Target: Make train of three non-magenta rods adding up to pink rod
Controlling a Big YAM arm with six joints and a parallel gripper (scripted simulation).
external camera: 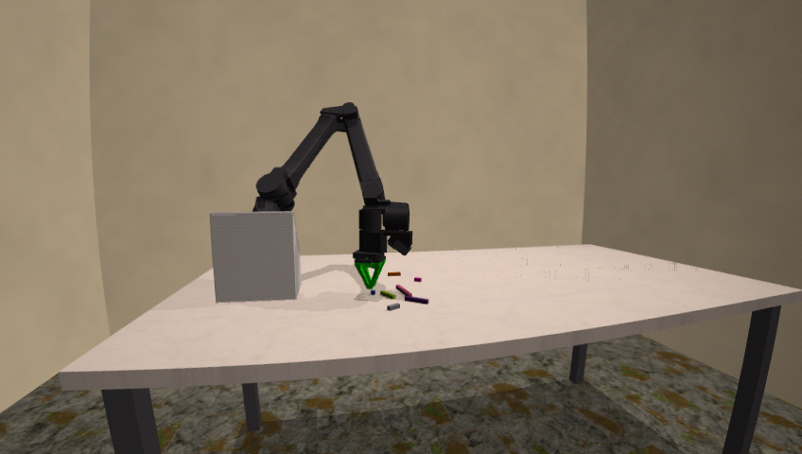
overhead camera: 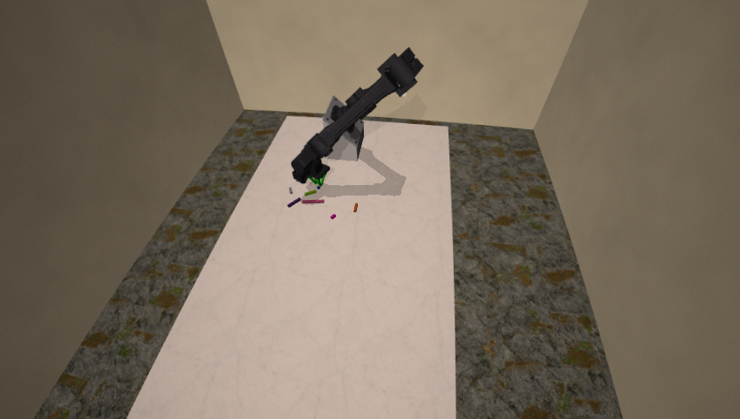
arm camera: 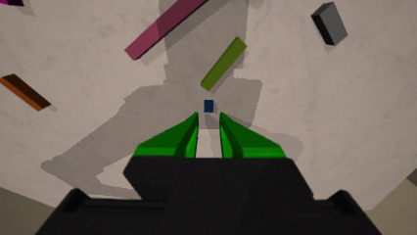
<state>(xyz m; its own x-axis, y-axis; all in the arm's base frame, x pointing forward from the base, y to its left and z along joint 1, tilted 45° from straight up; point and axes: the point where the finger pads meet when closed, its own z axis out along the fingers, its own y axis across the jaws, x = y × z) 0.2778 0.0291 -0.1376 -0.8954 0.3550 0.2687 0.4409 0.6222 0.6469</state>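
The blue rod is 20 mm below my hand and 10 mm ahead of it. Also, from my hand: pink rod (90 mm ahead, 20 mm below, 10 mm to the right); grey rod (120 mm to the right, 30 mm ahead, 20 mm below); lime rod (40 mm ahead, 30 mm to the right, 20 mm below).
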